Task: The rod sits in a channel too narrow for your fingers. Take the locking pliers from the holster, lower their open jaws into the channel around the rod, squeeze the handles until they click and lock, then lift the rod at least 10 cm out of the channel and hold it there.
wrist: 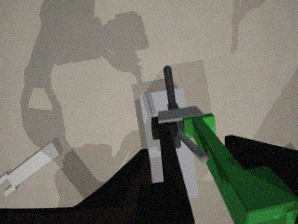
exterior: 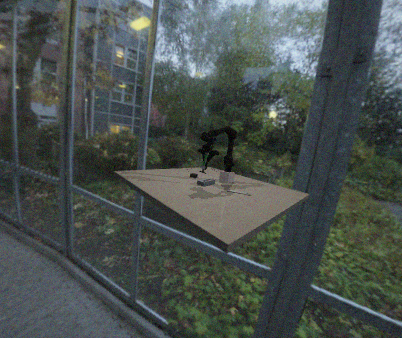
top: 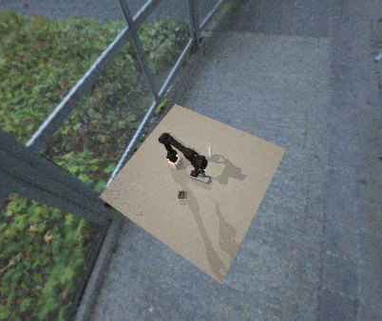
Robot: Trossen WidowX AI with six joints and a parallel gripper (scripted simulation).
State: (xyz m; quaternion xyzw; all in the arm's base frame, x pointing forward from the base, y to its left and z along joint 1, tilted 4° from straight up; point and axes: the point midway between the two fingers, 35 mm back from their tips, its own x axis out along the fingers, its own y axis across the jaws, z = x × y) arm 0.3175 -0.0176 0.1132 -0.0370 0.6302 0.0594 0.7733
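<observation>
Right now the dark rod is 9 cm below my gripper tip and 2 cm ahead of it. The rest, counted from my gripper tip: grey block: 18 cm below, 3 cm behind, 1 cm to the left; white bar: 32 cm to the left, 19 cm below, 11 cm behind; dark holster: 22 cm to the right, 19 cm below, 9 cm behind.
</observation>
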